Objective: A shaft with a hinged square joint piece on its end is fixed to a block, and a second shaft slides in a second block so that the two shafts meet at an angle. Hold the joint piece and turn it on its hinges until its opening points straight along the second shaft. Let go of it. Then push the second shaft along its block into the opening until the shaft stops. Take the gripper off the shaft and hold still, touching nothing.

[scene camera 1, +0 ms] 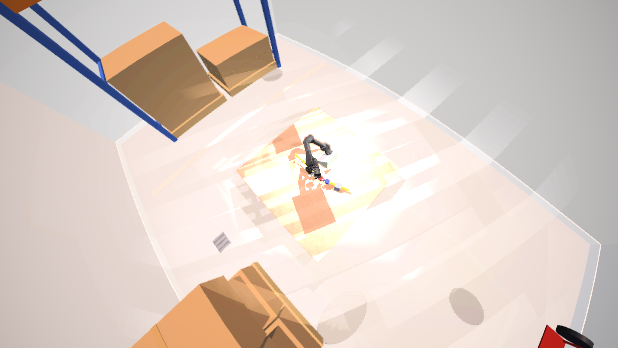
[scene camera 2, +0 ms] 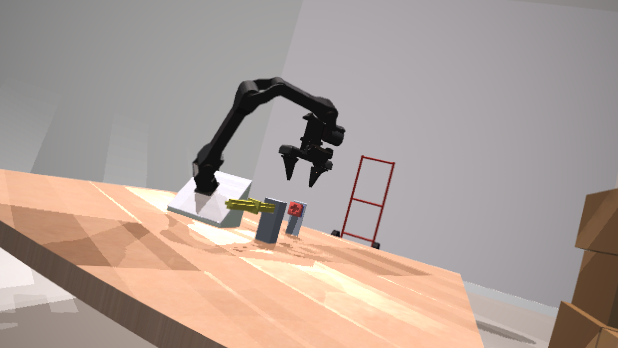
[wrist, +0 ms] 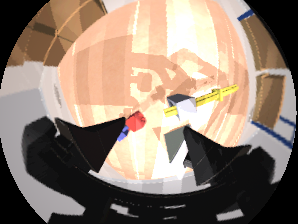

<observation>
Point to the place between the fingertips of my gripper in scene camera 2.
At 299, 183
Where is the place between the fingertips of my gripper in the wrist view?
At 155, 124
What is my gripper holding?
Nothing.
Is my gripper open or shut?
Open.
</observation>
